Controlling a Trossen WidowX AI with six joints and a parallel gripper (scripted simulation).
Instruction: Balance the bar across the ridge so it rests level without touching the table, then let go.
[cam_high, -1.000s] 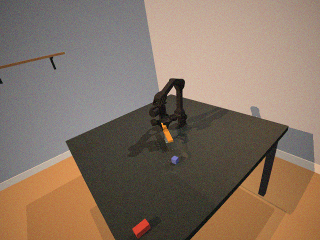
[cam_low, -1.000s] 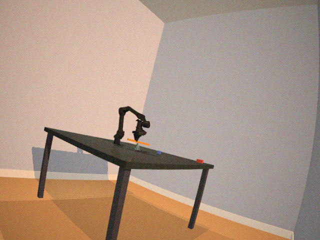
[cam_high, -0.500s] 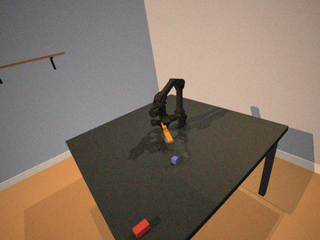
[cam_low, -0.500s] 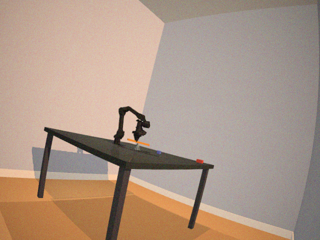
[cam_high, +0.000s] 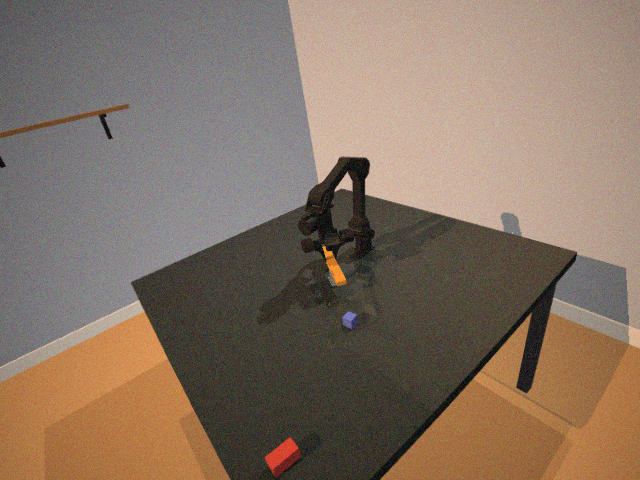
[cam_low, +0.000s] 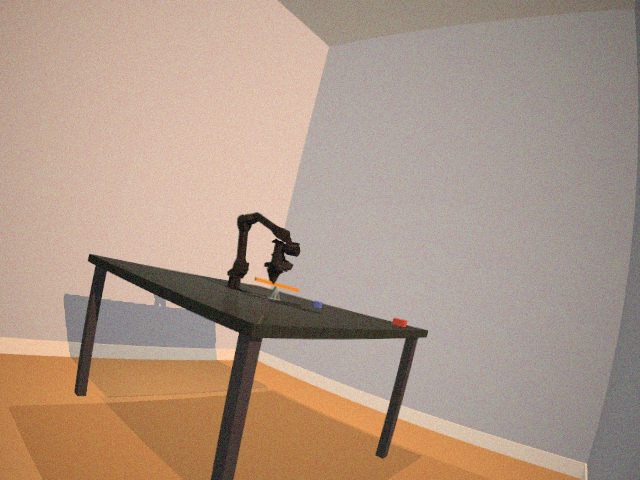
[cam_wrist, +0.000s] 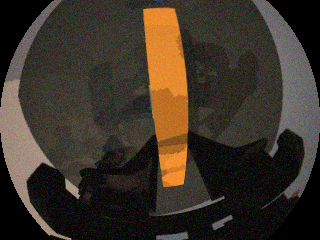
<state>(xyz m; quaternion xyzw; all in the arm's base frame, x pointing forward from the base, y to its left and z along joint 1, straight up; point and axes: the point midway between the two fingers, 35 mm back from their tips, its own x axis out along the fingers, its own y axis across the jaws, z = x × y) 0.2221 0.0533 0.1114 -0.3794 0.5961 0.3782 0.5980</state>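
Now: the orange bar 10 mm ahead of my gripper tip and 30 mm to the left of it. Also, from my gripper tip: red block: 520 mm ahead, 450 mm to the left, 60 mm below; blue cube: 130 mm ahead, 240 mm to the left, 60 mm below.
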